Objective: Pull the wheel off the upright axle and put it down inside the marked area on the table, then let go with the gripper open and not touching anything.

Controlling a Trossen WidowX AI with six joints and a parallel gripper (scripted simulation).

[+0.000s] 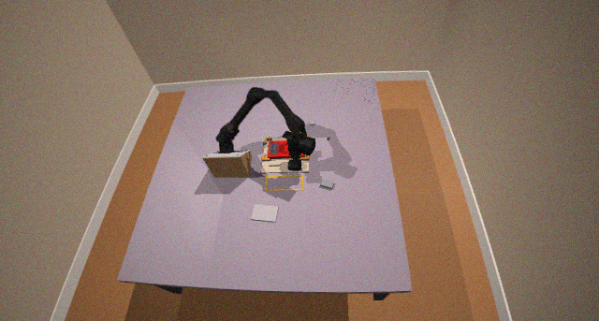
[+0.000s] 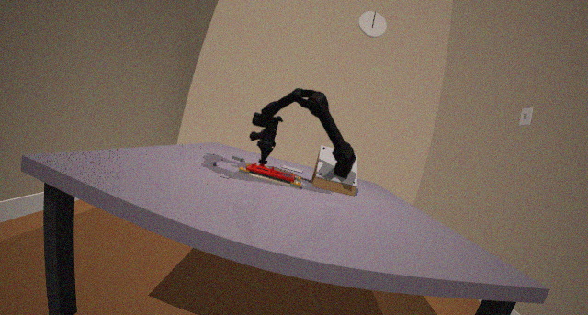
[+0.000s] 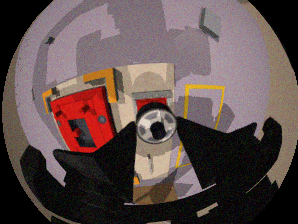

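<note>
The upright axle is 10 mm below my gripper tip.
</note>
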